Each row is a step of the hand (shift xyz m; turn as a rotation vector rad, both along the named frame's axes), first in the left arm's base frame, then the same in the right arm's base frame.
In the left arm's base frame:
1: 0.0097 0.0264 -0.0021 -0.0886 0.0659 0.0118
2: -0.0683 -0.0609 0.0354 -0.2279 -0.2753 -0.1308
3: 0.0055 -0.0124 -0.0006 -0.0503 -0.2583 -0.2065
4: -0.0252 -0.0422 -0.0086 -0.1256 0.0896 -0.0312
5: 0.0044 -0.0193 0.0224 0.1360 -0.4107 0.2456
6: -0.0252 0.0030 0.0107 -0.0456 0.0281 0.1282
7: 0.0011 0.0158 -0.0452 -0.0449 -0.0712 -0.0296
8: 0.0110 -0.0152 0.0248 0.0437 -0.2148 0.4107
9: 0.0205 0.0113 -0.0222 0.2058 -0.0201 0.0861
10: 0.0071 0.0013 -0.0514 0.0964 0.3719 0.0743
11: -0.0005 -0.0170 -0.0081 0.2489 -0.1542 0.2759
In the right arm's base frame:
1: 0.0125 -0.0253 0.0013 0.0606 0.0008 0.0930
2: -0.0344 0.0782 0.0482 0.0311 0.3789 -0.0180
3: -0.0084 0.0062 -0.0086 0.0306 0.2780 -0.1835
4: -0.0074 0.0493 -0.0026 0.1196 0.0162 0.1010
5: -0.0290 0.0062 0.0038 -0.4604 0.1654 -0.0906
6: 0.0031 0.0102 0.0254 -0.0631 -0.0263 0.1210
7: 0.0420 -0.0011 -0.0230 -0.0004 0.0884 -0.0119
8: -0.0310 -0.0015 0.0021 -0.4411 0.0312 0.1456
9: 0.0151 -0.0153 -0.0241 -0.1523 -0.1311 -0.0990
10: 0.0364 0.0078 -0.0362 0.1134 -0.3580 0.1101
11: -0.0031 0.0152 -0.0107 -0.3839 -0.1042 -0.0602

